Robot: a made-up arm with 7 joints.
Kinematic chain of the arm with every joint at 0, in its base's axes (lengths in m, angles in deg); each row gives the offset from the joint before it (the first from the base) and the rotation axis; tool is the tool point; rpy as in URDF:
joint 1: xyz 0 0 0.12 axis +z
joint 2: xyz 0 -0.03 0.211 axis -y
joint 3: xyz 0 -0.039 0.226 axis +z
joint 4: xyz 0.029 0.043 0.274 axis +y
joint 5: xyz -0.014 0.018 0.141 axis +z
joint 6: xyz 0 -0.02 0.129 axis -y
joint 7: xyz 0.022 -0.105 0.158 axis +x
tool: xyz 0 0 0 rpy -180 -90 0
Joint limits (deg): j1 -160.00..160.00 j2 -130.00..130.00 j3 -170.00..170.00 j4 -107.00..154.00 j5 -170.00..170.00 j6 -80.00..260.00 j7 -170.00..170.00
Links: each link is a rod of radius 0.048 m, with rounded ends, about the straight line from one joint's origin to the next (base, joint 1, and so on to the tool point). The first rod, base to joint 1, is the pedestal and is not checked.
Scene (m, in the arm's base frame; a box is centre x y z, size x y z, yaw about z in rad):
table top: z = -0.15
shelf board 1: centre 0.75 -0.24 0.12 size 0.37 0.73 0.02 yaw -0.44
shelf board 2: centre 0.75 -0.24 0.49 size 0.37 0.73 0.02 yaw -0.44
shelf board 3: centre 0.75 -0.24 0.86 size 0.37 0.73 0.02 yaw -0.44
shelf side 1: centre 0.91 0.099 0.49 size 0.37 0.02 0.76 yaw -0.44
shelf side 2: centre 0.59 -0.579 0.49 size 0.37 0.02 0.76 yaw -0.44
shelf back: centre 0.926 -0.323 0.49 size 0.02 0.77 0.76 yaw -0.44
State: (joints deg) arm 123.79 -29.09 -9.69 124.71 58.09 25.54 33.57
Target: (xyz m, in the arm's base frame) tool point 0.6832 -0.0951 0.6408
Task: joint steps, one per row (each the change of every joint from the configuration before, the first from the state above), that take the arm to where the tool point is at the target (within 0.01 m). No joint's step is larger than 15 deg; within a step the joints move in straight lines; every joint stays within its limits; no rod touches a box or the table.
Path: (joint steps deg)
1: 0.09 14.30 -11.41 -7.22 -3.13 2.07 0.00
2: 0.09 14.30 -11.42 -7.23 -3.13 2.07 0.00
3: 0.09 14.30 -11.41 -7.22 -3.13 2.07 0.00
4: 0.09 14.30 -11.41 -7.22 -3.13 2.06 0.00
5: 0.09 14.30 -11.41 -7.22 -3.13 2.07 0.00
6: 0.10 14.30 -11.42 -7.23 -3.13 2.07 0.00

